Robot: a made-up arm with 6 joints.
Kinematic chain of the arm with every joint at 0, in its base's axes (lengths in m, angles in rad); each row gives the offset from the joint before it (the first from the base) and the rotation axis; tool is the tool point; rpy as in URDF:
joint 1: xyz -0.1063 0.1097 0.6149 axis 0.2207 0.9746 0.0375
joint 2: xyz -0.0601 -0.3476 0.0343 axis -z
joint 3: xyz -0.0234 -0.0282 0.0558 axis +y
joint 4: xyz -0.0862 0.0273 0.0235 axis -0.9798 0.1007 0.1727
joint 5: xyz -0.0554 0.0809 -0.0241 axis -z
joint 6: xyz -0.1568 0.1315 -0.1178 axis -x
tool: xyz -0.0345 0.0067 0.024 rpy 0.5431 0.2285 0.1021
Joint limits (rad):
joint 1: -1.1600..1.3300
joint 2: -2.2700..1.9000
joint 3: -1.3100..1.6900
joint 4: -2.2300..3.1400
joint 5: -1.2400..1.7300
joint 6: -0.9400..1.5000
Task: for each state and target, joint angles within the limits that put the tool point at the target. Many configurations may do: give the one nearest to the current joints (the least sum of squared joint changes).
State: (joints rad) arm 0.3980 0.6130 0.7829 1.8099 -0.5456 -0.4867
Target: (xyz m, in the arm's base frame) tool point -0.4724 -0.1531 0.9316
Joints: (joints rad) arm 0.3469 0.6172 0.3052 1.5921 -0.4399 -0.5365
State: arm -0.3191 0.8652 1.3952 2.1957 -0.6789 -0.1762
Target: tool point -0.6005 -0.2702 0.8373
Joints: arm -0.9850 1.0496 1.4359 2.0436 -0.8447 -0.2581
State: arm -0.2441 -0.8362 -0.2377 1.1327 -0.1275 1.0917
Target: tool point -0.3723 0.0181 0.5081
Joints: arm 0.2125 -0.1741 -0.4132 0.2380 0.7221 1.0436
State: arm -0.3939 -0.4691 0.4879 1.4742 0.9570 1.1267
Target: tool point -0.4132 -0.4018 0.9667
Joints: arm 0.3467 -0.2016 1.2640 1.3169 0.6233 1.0768
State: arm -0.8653 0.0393 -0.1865 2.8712 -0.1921 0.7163
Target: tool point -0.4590 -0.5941 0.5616
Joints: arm -0.7463 -0.3486 -0.3511 2.6753 0.1077 0.6939
